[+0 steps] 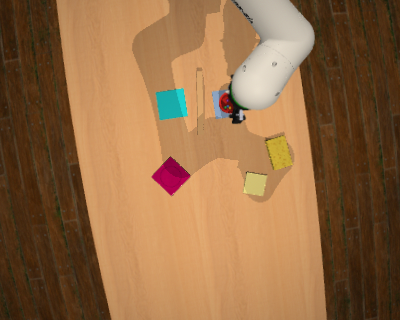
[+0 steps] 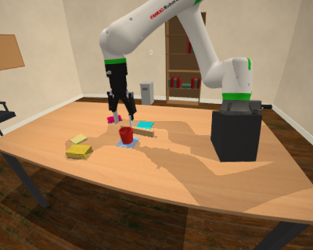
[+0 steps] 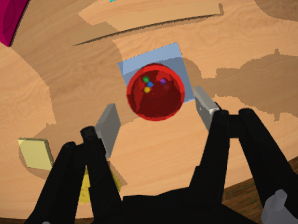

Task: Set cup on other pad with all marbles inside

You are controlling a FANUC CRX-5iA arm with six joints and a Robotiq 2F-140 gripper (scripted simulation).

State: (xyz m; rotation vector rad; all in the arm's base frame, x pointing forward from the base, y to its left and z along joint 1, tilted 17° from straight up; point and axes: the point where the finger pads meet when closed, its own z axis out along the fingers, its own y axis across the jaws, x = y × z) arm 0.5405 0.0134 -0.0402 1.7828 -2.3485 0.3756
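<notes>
Now: hand 110 mm above the red cup. From my hand the other things lie so: yellow sponge 220 mm ahead, 130 mm to the left, 120 mm below; then thin wooden rail 30 mm behind, 100 mm to the right, 130 mm below; then pale yellow block 300 mm ahead, 10 mm to the left, 130 mm below.
</notes>
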